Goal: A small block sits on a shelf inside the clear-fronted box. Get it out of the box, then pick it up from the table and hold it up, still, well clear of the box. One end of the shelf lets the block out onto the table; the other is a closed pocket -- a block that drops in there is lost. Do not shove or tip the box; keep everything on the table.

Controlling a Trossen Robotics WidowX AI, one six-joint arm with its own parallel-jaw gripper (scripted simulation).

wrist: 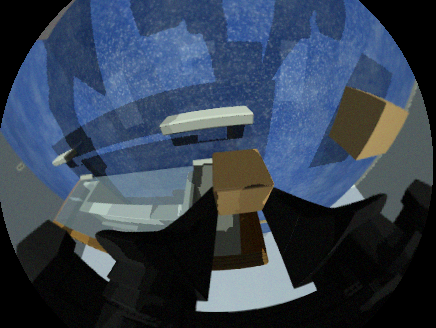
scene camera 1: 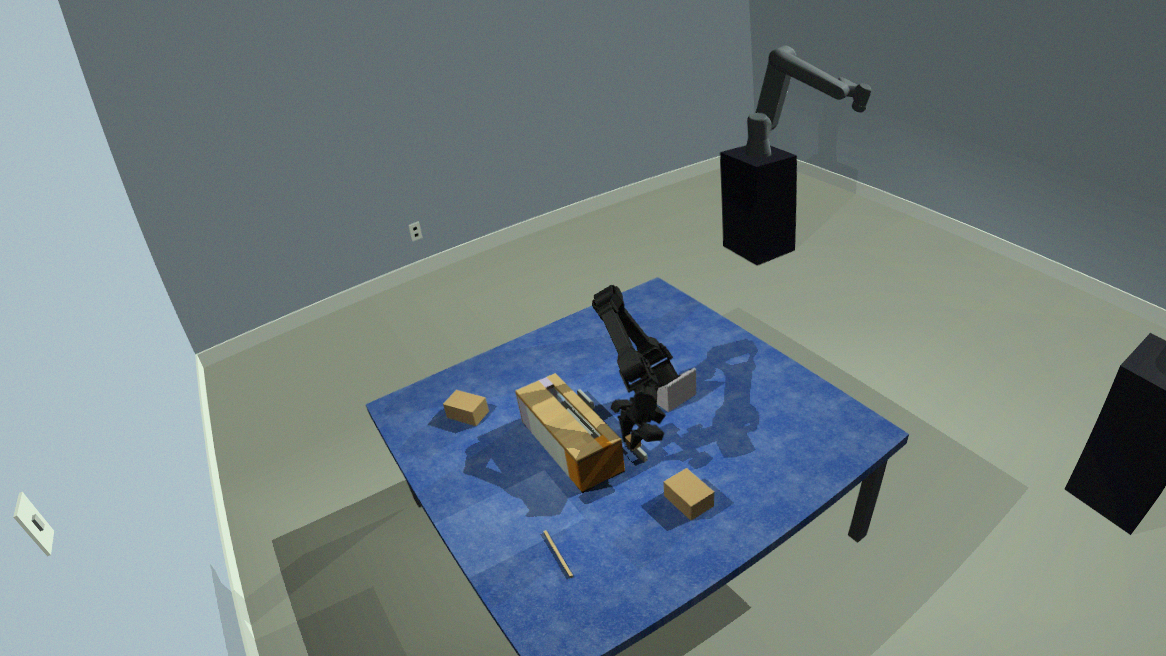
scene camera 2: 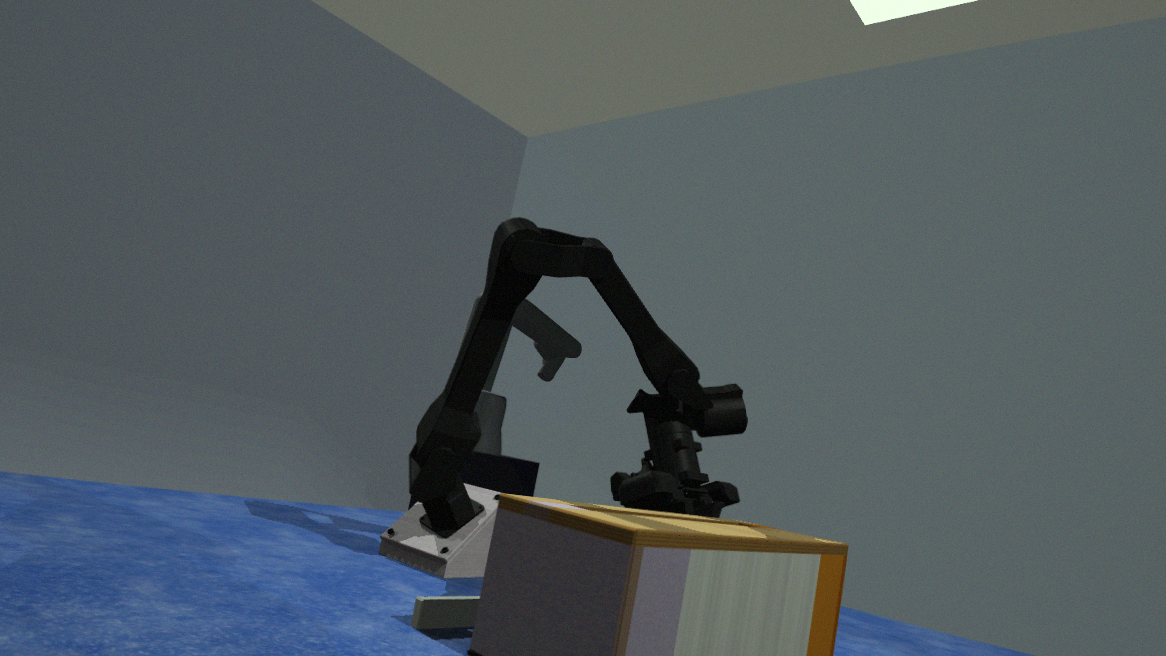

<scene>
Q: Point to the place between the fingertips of the gripper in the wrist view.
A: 236,189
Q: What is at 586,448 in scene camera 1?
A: A box.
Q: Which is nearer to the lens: the brown block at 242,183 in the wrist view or the box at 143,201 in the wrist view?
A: The brown block.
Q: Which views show the box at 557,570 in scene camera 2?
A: The wrist view, scene camera 1 and scene camera 2: all of them.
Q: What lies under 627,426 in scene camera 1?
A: The gripper.
</scene>
